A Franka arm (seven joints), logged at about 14 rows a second.
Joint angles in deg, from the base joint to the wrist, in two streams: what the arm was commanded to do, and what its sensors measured. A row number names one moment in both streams.
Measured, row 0:
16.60 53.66 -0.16 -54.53 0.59 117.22 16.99
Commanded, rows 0 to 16:
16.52 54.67 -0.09 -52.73 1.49 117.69 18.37
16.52 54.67 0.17 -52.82 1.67 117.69 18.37
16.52 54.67 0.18 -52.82 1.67 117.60 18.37
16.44 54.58 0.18 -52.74 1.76 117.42 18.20
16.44 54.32 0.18 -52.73 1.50 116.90 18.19
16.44 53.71 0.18 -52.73 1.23 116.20 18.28
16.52 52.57 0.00 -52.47 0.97 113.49 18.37
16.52 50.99 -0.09 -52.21 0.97 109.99 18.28
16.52 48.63 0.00 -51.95 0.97 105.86 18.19
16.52 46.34 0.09 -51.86 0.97 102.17 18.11
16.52 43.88 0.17 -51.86 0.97 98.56 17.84
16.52 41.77 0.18 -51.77 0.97 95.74 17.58
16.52 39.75 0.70 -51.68 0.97 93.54 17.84
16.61 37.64 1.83 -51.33 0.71 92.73 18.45
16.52 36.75 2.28 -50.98 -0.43 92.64 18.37
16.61 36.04 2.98 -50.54 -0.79 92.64 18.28
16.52 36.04 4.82 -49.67 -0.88 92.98 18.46
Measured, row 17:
16.57 36.95 2.34 -50.08 0.31 93.04 17.31
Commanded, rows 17 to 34:
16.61 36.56 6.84 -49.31 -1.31 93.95 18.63
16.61 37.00 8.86 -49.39 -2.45 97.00 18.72
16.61 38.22 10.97 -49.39 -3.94 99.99 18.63
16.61 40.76 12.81 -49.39 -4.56 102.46 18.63
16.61 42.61 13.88 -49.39 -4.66 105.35 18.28
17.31 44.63 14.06 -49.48 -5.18 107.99 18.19
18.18 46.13 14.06 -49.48 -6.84 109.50 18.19
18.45 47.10 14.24 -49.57 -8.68 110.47 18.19
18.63 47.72 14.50 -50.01 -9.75 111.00 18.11
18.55 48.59 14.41 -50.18 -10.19 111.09 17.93
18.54 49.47 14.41 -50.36 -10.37 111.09 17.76
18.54 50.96 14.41 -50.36 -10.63 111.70 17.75
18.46 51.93 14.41 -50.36 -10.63 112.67 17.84
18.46 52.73 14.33 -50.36 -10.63 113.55 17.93
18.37 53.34 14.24 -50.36 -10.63 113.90 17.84
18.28 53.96 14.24 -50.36 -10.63 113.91 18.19
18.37 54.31 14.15 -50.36 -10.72 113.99 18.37
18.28 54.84 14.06 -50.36 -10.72 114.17 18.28
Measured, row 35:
18.35 54.16 13.72 -51.31 -9.22 113.59 17.44
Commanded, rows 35 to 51:
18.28 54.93 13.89 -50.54 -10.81 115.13 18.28
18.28 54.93 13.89 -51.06 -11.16 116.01 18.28
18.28 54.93 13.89 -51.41 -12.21 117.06 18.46
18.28 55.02 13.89 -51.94 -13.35 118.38 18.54
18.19 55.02 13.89 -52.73 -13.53 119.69 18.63
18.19 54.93 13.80 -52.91 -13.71 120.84 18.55
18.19 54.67 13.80 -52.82 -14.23 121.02 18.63
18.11 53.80 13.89 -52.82 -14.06 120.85 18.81
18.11 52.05 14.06 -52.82 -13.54 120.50 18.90
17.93 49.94 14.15 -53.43 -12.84 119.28 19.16
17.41 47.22 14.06 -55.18 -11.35 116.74 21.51
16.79 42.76 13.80 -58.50 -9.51 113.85 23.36
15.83 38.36 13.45 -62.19 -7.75 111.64 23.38
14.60 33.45 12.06 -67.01 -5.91 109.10 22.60
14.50 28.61 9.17 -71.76 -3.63 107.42 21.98
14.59 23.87 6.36 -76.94 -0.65 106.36 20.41
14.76 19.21 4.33 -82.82 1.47 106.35 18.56
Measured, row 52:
15.30 32.42 8.47 -64.94 -3.14 105.38 20.75
